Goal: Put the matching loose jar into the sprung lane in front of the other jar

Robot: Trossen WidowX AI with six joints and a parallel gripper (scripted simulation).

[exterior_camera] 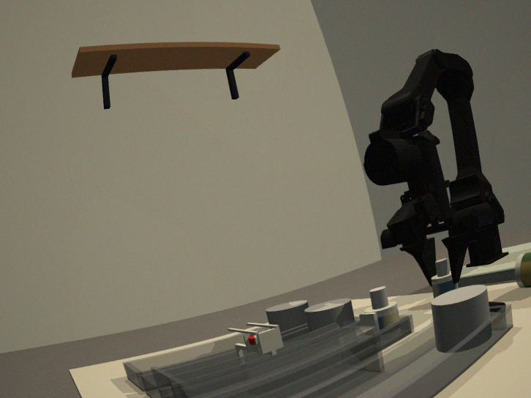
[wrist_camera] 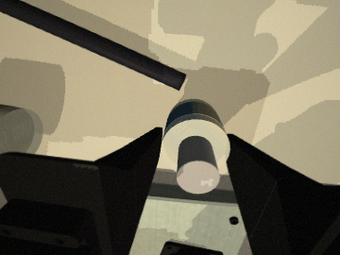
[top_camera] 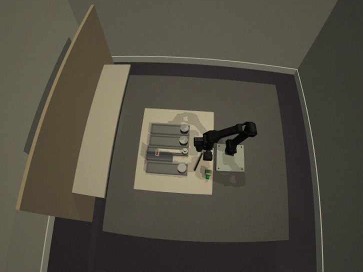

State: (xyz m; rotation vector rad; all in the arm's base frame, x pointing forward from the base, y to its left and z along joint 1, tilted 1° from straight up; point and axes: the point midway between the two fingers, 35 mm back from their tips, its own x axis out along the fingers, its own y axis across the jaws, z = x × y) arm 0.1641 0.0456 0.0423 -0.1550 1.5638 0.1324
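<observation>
My gripper tip is now 8 cm to the right of the black rod, 4 cm short of it and 2 cm above it. From my gripper tip the other things lie so: sprung lane 29 cm ahead, 9 cm to the left, 1 cm below; pale pusher part 25 cm ahead, 9 cm to the left, 2 cm above.
</observation>
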